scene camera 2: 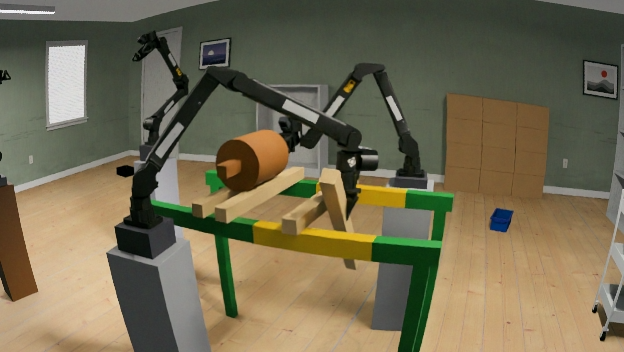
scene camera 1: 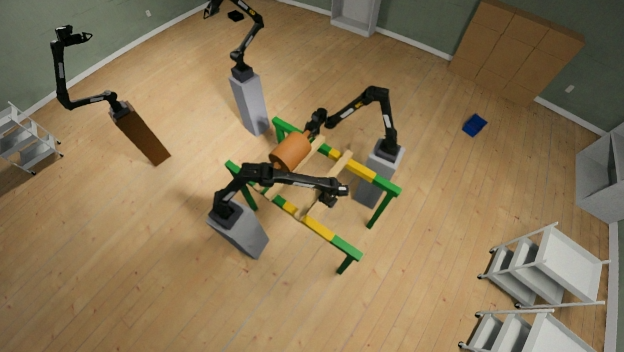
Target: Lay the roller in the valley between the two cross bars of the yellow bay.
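Observation:
The orange roller (scene camera 1: pixel 291 151) (scene camera 2: pixel 262 157) lies across two pale bars, left of the yellow bay (scene camera 1: pixel 320 228) (scene camera 2: pixel 310 241). The right-hand arm's gripper (scene camera 1: pixel 313 128) (scene camera 2: pixel 290 137) is at the roller's far axle end; its fingers are too hidden to tell their state. One cross bar (scene camera 1: pixel 340 167) (scene camera 2: pixel 300 215) spans the yellow bay. Another pale bar (scene camera 2: pixel 332 192) is steeply tilted inside the frame, its lower end below the near rail. The front-left arm's gripper (scene camera 1: pixel 328 201) (scene camera 2: pixel 350 212) is against or close beside this bar; whether it grips it cannot be told.
An arm on a brown pedestal (scene camera 1: pixel 142 135) (scene camera 2: pixel 17 242) stands at the left; another on a grey pedestal (scene camera 1: pixel 250 105) is behind the green frame (scene camera 1: pixel 385 185) (scene camera 2: pixel 410 252). A blue bin (scene camera 1: pixel 474 125) (scene camera 2: pixel 501 220) and white carts (scene camera 1: pixel 575 257) (scene camera 2: pixel 617 262) stand at the right.

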